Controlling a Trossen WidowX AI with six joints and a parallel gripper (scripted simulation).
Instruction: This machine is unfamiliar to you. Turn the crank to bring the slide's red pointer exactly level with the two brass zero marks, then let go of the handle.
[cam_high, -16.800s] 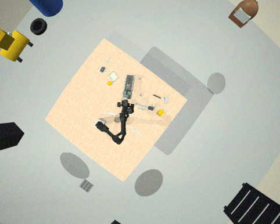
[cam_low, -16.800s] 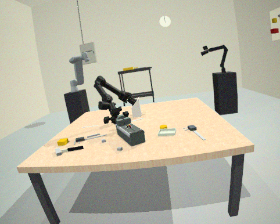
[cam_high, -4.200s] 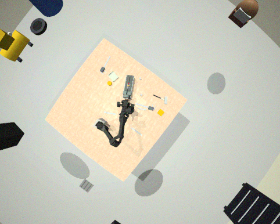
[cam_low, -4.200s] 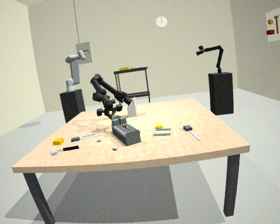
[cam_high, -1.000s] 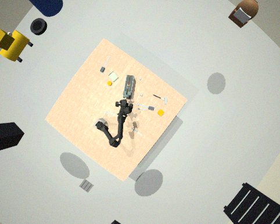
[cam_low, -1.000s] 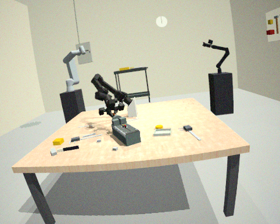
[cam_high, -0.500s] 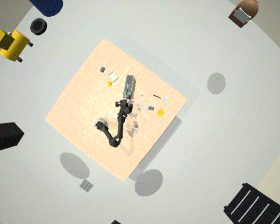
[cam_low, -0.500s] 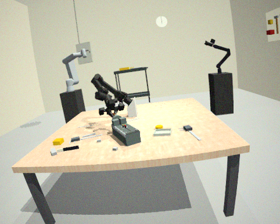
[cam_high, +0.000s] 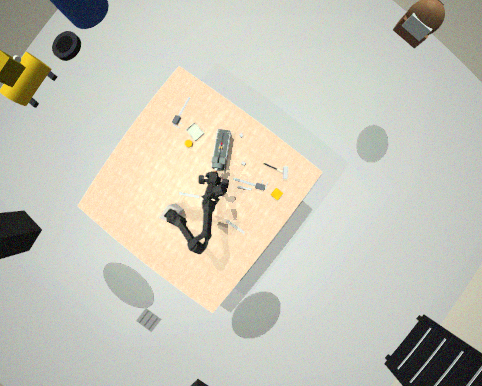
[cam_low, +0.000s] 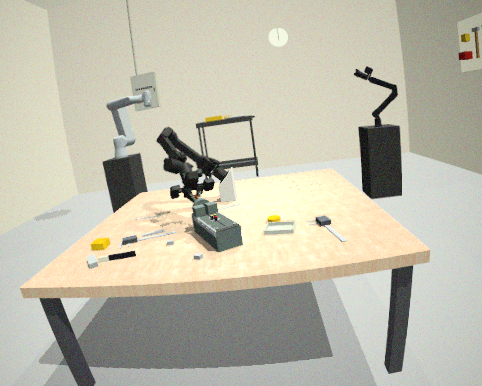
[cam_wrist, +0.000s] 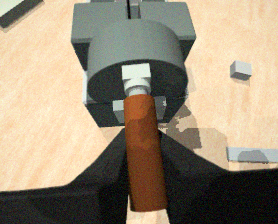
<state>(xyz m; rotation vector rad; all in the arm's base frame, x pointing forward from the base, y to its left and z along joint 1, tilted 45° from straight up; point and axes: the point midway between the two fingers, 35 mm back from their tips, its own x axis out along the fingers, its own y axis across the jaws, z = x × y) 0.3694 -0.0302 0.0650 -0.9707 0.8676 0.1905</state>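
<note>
Now: the crank 2 cm above my gripper tip. From my gripper tip the other things lie so: red pointer (17 cm ahead, 10 cm to the left, 1 cm below); brown crank handle (1 cm behind, 1 cm to the right, 3 cm above); yellow disc (3 cm ahead, 29 cm to the left, 8 cm below).
</note>
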